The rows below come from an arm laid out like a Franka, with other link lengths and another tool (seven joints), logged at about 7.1 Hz.
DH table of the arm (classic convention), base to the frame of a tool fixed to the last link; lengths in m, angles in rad. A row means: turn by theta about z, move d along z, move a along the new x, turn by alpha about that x. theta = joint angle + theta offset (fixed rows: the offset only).
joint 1: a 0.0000  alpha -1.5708  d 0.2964  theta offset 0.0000
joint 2: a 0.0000  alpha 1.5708  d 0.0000  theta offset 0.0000
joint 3: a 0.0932  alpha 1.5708  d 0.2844  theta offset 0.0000
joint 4: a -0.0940  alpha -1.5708  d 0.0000  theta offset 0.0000
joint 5: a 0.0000  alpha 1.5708  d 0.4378  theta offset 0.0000
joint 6: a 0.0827  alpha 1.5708  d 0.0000  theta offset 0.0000
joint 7: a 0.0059  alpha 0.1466  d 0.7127  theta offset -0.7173
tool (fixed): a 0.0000  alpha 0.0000  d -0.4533  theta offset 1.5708
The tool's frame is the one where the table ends.
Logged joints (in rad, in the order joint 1, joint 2, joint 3, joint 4, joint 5, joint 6, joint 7), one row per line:
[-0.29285, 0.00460, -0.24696, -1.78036, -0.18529, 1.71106, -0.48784]
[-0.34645, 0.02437, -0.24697, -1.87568, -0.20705, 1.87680, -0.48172]
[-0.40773, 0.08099, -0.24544, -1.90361, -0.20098, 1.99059, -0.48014]
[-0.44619, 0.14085, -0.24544, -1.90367, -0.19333, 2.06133, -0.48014]
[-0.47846, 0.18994, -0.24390, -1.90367, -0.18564, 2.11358, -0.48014]
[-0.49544, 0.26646, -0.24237, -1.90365, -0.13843, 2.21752, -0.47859]
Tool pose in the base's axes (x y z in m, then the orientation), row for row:
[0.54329, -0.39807, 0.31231, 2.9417, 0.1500, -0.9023]
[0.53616, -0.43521, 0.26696, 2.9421, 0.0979, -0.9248]
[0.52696, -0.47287, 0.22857, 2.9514, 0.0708, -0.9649]
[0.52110, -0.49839, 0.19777, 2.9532, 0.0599, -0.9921]
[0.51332, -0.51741, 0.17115, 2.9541, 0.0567, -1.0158]
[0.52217, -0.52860, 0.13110, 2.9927, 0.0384, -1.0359]
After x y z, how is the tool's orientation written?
As angles about the fixed x, y, z axes (roll, pitch, yaw), in radians.
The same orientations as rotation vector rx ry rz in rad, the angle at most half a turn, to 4 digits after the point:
[2.7176, -1.2914, -0.3350]
[2.6872, -1.3230, -0.2650]
[2.6600, -1.3817, -0.2267]
[2.6397, -1.4189, -0.2137]
[2.6234, -1.4511, -0.2114]
[2.6320, -1.4949, -0.1623]

